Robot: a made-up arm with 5 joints.
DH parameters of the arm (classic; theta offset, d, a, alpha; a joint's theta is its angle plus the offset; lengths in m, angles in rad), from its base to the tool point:
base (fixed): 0 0.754 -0.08 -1.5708
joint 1: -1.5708 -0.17 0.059 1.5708
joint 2: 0 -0.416 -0.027 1.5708
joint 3: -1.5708 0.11 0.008 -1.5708
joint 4: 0 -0.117 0.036 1.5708
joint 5: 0 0.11 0.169 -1.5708
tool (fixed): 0 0.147 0 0
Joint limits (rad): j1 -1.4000..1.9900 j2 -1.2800..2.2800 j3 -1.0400..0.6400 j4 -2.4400..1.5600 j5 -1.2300..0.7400
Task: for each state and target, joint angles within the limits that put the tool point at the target. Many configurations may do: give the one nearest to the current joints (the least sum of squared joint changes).
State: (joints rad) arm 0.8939 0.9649 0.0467 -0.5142 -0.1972
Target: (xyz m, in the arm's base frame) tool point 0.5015 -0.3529 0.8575
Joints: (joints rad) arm 0.4425 0.9797 0.0961 -0.8257 -0.0194
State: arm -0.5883 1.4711 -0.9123 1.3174 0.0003
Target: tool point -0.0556 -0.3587 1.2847
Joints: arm -1.4000 1.8708 -1.0400 1.1893 -0.0736
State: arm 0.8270 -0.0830 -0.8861 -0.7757 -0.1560
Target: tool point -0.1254 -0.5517 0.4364
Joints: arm 1.4319 -0.0630 -1.0400 -1.0946 -0.8270
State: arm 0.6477 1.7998 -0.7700 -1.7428 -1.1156
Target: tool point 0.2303 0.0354 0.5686
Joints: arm 1.5022 2.0438 -1.0257 -1.9763 -0.7594
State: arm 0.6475 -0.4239 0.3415 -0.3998 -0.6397
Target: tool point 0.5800 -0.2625 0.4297
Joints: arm 0.2592 -0.6853 0.2868 0.0756 -0.8875
